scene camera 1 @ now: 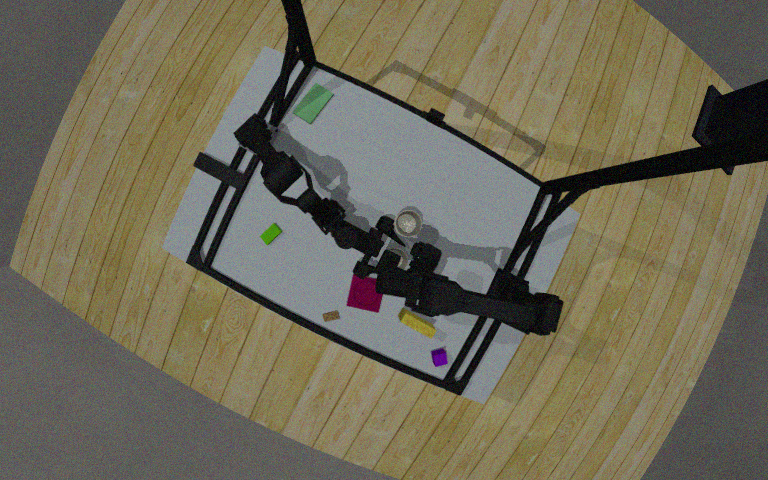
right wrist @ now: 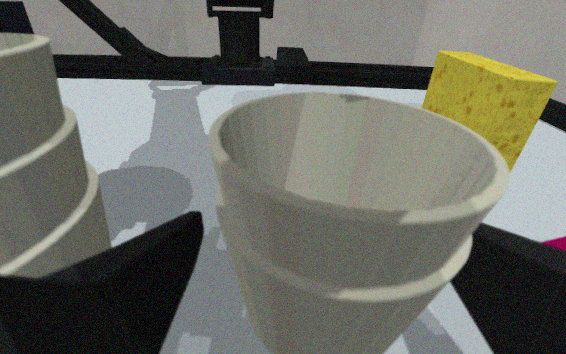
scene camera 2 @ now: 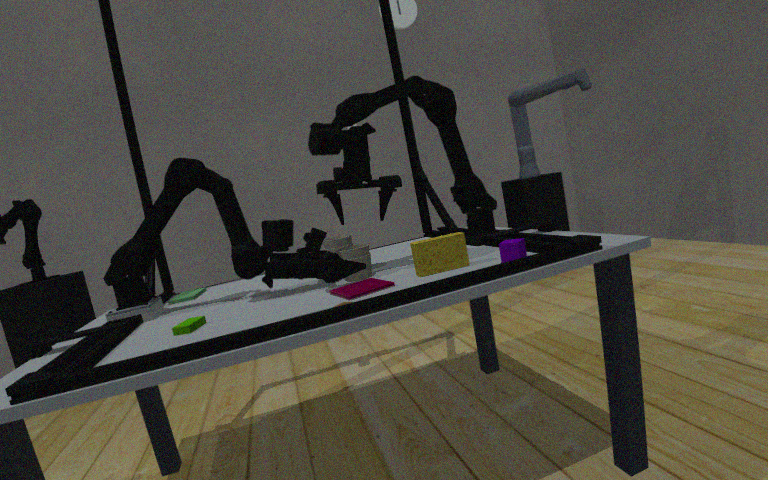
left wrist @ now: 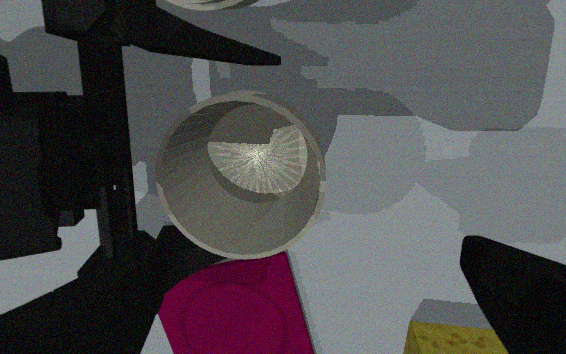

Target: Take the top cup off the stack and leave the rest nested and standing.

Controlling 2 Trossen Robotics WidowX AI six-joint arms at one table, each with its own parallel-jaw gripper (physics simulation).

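Seen in the pictures: left gripper, between the fingertips: (scene camera 2: 362,222) (left wrist: 313,253); right gripper, between the fingertips: (scene camera 2: 361,264) (left wrist: 279,150); left arm's base, origin of its link: (scene camera 1: 507,288) (right wrist: 240,62) (scene camera 2: 483,233); right arm's base, origin of its link: (scene camera 1: 258,137) (scene camera 2: 134,304).
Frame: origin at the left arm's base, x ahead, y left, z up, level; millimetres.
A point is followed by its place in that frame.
A pair of nested beige cups (scene camera 1: 403,259) {y 48, x 350, z 18 mm} (scene camera 2: 360,257) (left wrist: 240,220) {y 90, x 383, z 23 mm} (right wrist: 340,240) {y 50, x 411, z 45 mm} stands behind the magenta mat, the upper rim well above the lower one. A second beige stack (scene camera 1: 407,222) {y -54, x 384, z 22 mm} (scene camera 2: 339,243) {y -13, x 389, z 59 mm} (right wrist: 40,120) {y -14, x 383, z 56 mm} of at least three nested cups stands beside it. My right gripper (scene camera 2: 359,264) {y 57, x 362, z 7 mm} (right wrist: 313,220) {y 57, x 362, z 7 mm} is open, low and level, with its fingers on either side of the pair. Its far finger lies between the two stacks. My left gripper (scene camera 2: 362,221) {y 67, x 343, z 102 mm} (left wrist: 313,253) {y 67, x 343, z 102 mm} is open and points down high above the pair. Scene camera 1 hides its fingertips, and the pair's base is hidden.
A magenta mat (scene camera 1: 364,294) {y 193, x 408, z -13 mm} (scene camera 2: 362,288) {y 211, x 408, z -13 mm} (left wrist: 235,320) {y 180, x 402, z -13 mm} lies beside the pair. A yellow sponge (scene camera 1: 417,323) {y 200, x 238, z 48 mm} (scene camera 2: 440,254) {y 220, x 236, z 15 mm} (right wrist: 492,105) {y 185, x 277, z 29 mm} and purple cube (scene camera 1: 439,357) {y 281, x 116, z 19 mm} (scene camera 2: 512,250) {y 304, x 121, z 3 mm} stand nearby. A green block (scene camera 1: 270,233) {y 141, x 740, z -6 mm} (scene camera 2: 189,325) {y 173, x 735, z -8 mm} lies farther off. The arms come close together above the cups.
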